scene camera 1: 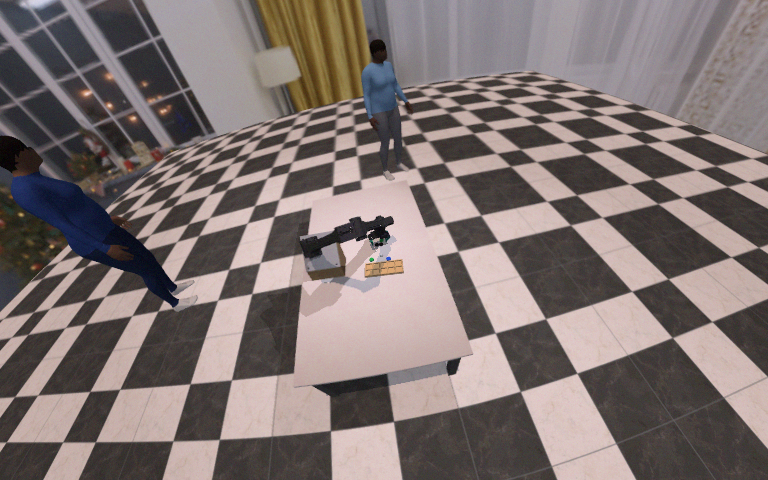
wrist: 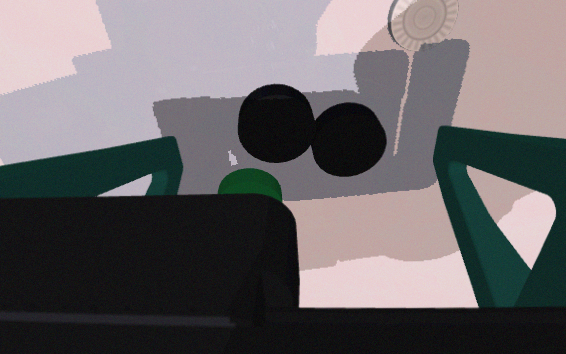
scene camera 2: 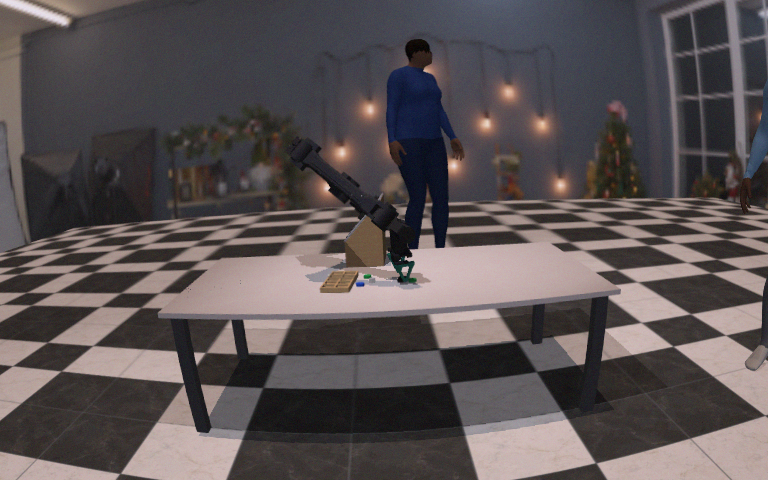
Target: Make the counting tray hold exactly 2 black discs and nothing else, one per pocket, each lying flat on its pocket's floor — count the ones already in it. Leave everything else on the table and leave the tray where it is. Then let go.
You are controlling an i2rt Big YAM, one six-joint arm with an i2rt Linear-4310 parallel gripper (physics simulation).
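Observation:
Two black discs [wrist: 276, 123] [wrist: 348, 139] lie flat on the table, side by side and touching, between my spread fingers in the wrist view. My gripper [scene camera 1: 378, 243] [scene camera 2: 404, 276] [wrist: 303, 147] is open, low over the table, with nothing gripped. A green disc [wrist: 250, 181] lies close to the left black disc, partly hidden by the dark gripper body. The wooden counting tray [scene camera 1: 385, 275] [scene camera 2: 334, 290] stands apart from the gripper, with two rows of pockets. I can make out no disc in its pockets at this size.
A pale ribbed disc [wrist: 425, 17] lies beyond the black discs. Between gripper and tray lie another green disc [scene camera 1: 371, 259] [scene camera 2: 367, 276] and a blue disc [scene camera 1: 388, 258] [scene camera 2: 360, 284]. The arm's wooden base block [scene camera 1: 327, 272] [scene camera 2: 368, 249] stands near one long table edge. Two people stand beyond the table.

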